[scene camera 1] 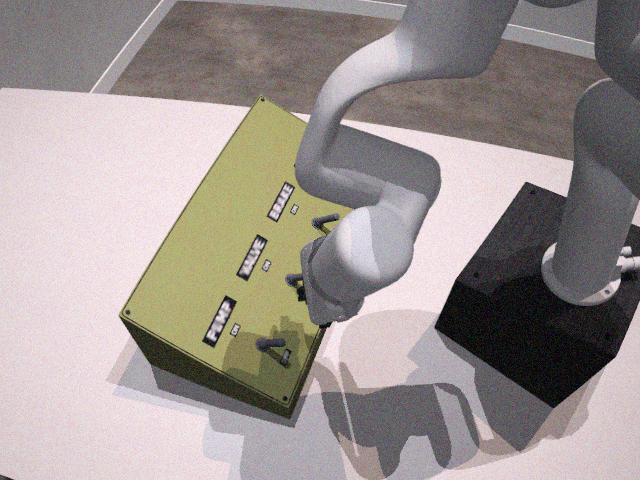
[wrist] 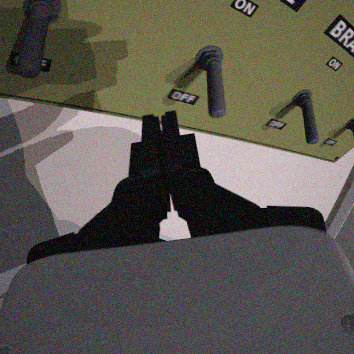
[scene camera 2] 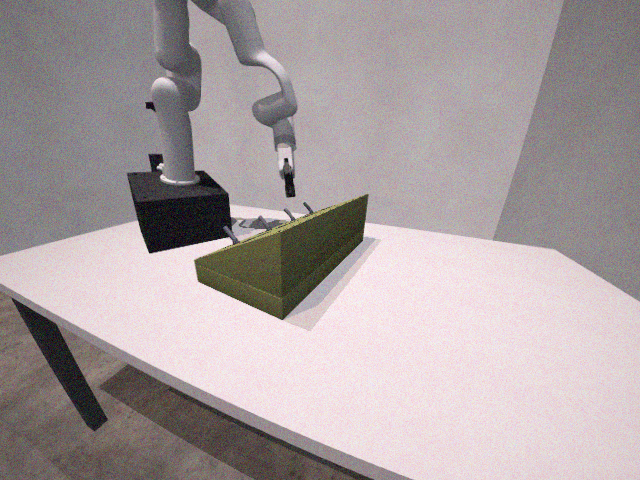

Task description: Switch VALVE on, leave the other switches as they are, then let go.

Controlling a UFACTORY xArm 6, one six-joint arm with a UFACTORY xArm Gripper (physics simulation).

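Where they show: gripper, fingertip midpoint: (scene camera 1: 307, 294) (wrist: 164, 135) (scene camera 2: 290, 196); arm's base at its link origin: (scene camera 1: 580, 272) (scene camera 2: 180, 179).
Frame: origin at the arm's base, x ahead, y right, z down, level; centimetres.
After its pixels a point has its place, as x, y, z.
The olive panel box (scene camera 1: 206, 222) {57.2, 9.1, 3.5} (scene camera 2: 320, 248) {56.3, 24.8, 9.8} (wrist: 145, 30) {45.6, -1.5, 10.2} has a sloped face with labelled levers. The VALVE lever (scene camera 1: 292, 280) {43.4, 2.9, 9.4} (scene camera 2: 289, 213) {42.2, 3.5, 8.1} (wrist: 215, 85) {42.1, 2.8, 7.8} is grey and leans toward the OFF side, below the VALVE label (scene camera 1: 251, 257) {49.9, 5.4, 7.2}; in scene camera 1 the arm partly covers it. My gripper (scene camera 1: 301, 294) {40.8, -2.7, 3.8} (scene camera 2: 290, 195) {40.8, -2.7, 3.8} (wrist: 164, 135) {40.8, -2.7, 3.8} is shut and empty. Its tips stand above the panel's lower part, apart from the VALVE lever, which shows to their upper right in the wrist view. The PUMP lever (scene camera 1: 271, 343) {45.7, -8.7, 7.8} (wrist: 34, 45) {45.3, -8.4, 7.3} and BRAKE lever (scene camera 1: 325, 221) {38.7, 14.0, 8.4} (wrist: 307, 117) {38.7, 14.1, 8.3} also lean toward OFF.
The FEED lever (scene camera 2: 231, 235) {35.3, 26.4, 8.4} (wrist: 350, 126) {36.0, 25.7, 10.0} stands at the panel's far end from PUMP and is cut off in the wrist view. The black base block (scene camera 1: 496, 330) {11.8, -5.1, 9.1} (scene camera 2: 180, 222) {9.4, 13.6, 11.4} carries the arm on the white table (scene camera 1: 77, 206) {90.9, 24.4, 19.6} (scene camera 2: 439, 335) {81.2, 36.2, 19.6}, on the panel's lower side.
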